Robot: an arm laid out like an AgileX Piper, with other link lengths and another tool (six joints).
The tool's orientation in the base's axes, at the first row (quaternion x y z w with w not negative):
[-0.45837, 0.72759, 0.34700, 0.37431]
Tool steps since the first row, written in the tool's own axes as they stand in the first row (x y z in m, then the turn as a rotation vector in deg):
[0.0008, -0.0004, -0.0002, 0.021, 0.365, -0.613]
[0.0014, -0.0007, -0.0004, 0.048, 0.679, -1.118]
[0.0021, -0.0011, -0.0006, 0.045, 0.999, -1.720]
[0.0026, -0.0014, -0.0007, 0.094, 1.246, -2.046]
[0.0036, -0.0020, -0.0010, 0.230, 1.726, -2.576]
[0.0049, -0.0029, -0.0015, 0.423, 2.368, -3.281]
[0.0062, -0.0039, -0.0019, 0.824, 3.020, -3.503]
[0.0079, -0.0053, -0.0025, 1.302, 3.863, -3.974]
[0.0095, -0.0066, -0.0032, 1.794, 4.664, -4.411]
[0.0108, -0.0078, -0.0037, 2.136, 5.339, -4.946]
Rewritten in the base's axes. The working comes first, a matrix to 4 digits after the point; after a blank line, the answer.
The tool's axes in the first row as the columns of a matrix, in the base's axes (used below as rounded here):
[-0.2996, -0.9268, 0.2266]
[-0.4072, 0.3390, 0.8481]
[-0.8628, 0.1618, -0.4790]

[0.0001, -0.0006, -0.0007, -0.483, -0.405, 0.335]
[0.0001, -0.0011, -0.0011, -0.897, -0.738, 0.604]
[0.0003, -0.0017, -0.0017, -1.329, -1.138, 0.947]
[0.0004, -0.0021, -0.0021, -1.647, -1.351, 1.101]
[0.0005, -0.0030, -0.0030, -2.252, -1.693, 1.315]
[0.0009, -0.0043, -0.0040, -3.065, -2.152, 1.590]
[0.0013, -0.0055, -0.0051, -3.840, -2.283, 1.456]
[0.0020, -0.0071, -0.0065, -4.871, -2.591, 1.405]
[0.0025, -0.0088, -0.0077, -5.860, -2.890, 1.320]
[0.0032, -0.0102, -0.0088, -6.709, -3.255, 1.390]

